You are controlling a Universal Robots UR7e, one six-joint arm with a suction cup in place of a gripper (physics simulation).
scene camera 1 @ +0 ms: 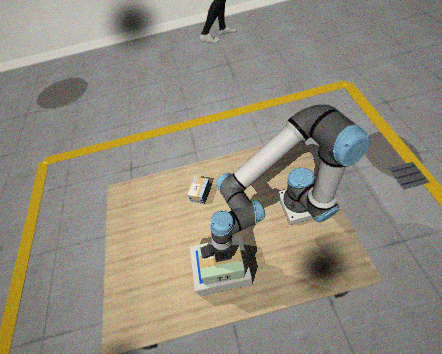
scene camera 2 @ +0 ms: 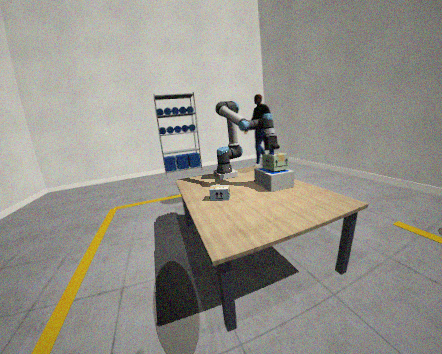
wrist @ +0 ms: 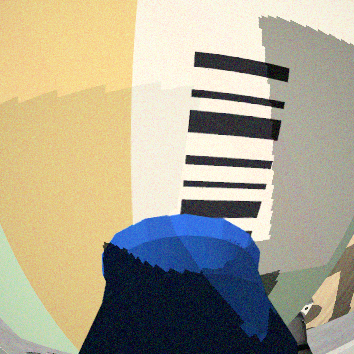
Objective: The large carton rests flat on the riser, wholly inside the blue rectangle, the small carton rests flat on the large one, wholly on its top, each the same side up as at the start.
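Observation:
The large green carton [scene camera 1: 222,274] [scene camera 2: 275,162] [wrist: 65,150], with tan tape and a white barcode label on top, is level at the top of the grey riser [scene camera 1: 226,288] [scene camera 2: 281,181]. Whether it touches the riser or hangs slightly above is too small to tell. The blue rectangle [scene camera 1: 198,270] shows as a strip along the carton's left side in scene camera 1. My suction gripper [scene camera 1: 223,256] [scene camera 2: 273,152] [wrist: 182,225] is shut on the large carton's top, its blue cup against the label. The small white-blue carton [scene camera 1: 198,190] [scene camera 2: 219,193] lies flat on the table, apart from the riser.
The wooden table [scene camera 1: 145,240] [scene camera 2: 280,215] carries the riser, the small carton and the arm's base [scene camera 1: 295,212] [scene camera 2: 226,174]. A person [scene camera 1: 215,20] [scene camera 2: 258,112] stands on the floor beyond the table. A shelf rack [scene camera 2: 174,96] with blue items stands by the far wall.

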